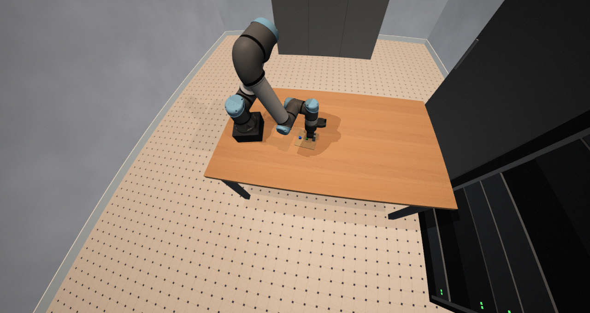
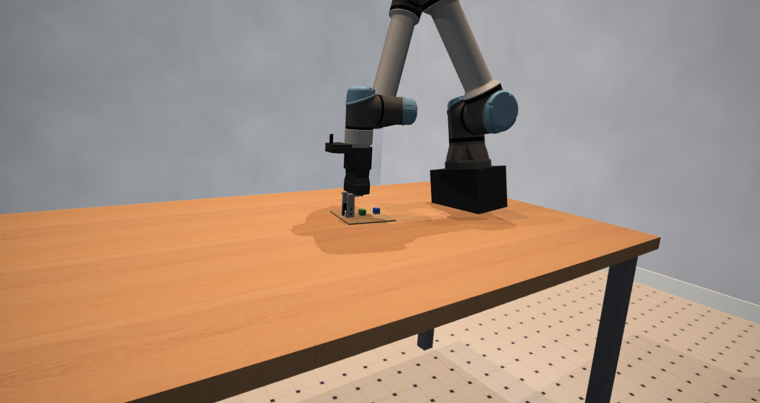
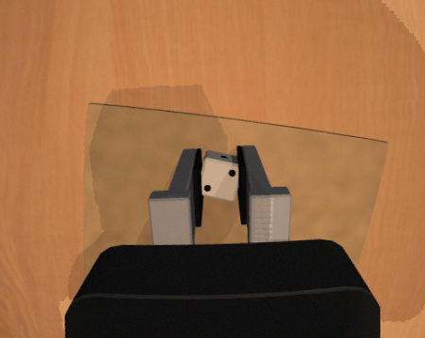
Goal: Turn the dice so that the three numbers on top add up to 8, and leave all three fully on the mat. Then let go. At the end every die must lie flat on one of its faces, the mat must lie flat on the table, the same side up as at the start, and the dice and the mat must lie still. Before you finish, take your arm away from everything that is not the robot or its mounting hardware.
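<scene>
The white die lies 10 mm below my hand. Round my hand: green die: 50 mm behind, 10 mm below; then mat: 50 mm behind, 20 mm below; then blue die: 100 mm behind, 10 mm to the right, 10 mm below.
</scene>
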